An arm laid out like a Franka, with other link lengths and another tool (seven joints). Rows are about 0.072 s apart.
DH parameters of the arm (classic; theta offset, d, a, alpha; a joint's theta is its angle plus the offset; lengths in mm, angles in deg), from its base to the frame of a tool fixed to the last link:
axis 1: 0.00 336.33 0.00 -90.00
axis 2: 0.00 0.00 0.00 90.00
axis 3: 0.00 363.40 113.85 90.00
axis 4: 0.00 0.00 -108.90 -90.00
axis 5: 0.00 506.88 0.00 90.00
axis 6: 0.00 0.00 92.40 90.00
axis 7: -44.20 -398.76 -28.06 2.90
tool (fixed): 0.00 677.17 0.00 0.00
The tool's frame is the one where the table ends.
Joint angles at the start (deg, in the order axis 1, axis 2, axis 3, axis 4, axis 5, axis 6, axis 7):
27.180 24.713 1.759 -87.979 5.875 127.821 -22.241
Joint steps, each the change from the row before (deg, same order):
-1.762 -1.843 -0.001 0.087 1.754 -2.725 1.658
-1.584 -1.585 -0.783 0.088 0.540 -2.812 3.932
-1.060 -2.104 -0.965 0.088 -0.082 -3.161 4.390
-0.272 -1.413 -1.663 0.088 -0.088 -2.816 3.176
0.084 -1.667 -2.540 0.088 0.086 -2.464 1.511
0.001 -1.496 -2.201 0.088 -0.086 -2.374 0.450
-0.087 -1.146 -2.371 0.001 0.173 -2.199 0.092
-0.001 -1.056 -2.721 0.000 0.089 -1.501 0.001
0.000 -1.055 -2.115 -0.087 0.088 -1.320 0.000
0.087 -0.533 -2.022 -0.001 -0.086 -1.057 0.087
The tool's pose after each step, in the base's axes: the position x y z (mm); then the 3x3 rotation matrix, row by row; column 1 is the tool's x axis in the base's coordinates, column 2 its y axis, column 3 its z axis. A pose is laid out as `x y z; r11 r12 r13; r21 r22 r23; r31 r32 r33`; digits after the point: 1 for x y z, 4 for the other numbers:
772.4 412.4 293.0; 0.0132 0.9929 0.1183; 0.9740 -0.0396 0.2230; 0.2261 0.1123 -0.9676
775.3 381.6 312.8; 0.1210 0.9868 0.1073; 0.9654 -0.1421 0.2187; 0.2311 0.0772 -0.9699
773.5 353.5 339.5; 0.2236 0.9694 0.1010; 0.9479 -0.2404 0.2088; 0.2267 0.0491 -0.9727
771.4 326.9 356.4; 0.3042 0.9484 0.0897; 0.9288 -0.3162 0.1932; 0.2116 0.0245 -0.9770
772.0 294.0 377.6; 0.3637 0.9273 0.0892; 0.9098 -0.3741 0.1796; 0.1999 0.0158 -0.9797
770.6 262.9 396.5; 0.4016 0.9118 0.0853; 0.8966 -0.4105 0.1660; 0.1863 0.0098 -0.9824
769.2 229.7 409.9; 0.4398 0.8949 0.0762; 0.8813 -0.4463 0.1554; 0.1730 -0.0012 -0.9849
770.3 193.5 423.3; 0.4789 0.8744 0.0781; 0.8622 -0.4852 0.1457; 0.1653 -0.0025 -0.9862
768.3 165.2 435.8; 0.5088 0.8573 0.0785; 0.8457 -0.5148 0.1408; 0.1612 -0.0052 -0.9869
767.3 139.3 442.4; 0.5373 0.8400 0.0761; 0.8296 -0.5426 0.1321; 0.1523 -0.0079 -0.9883

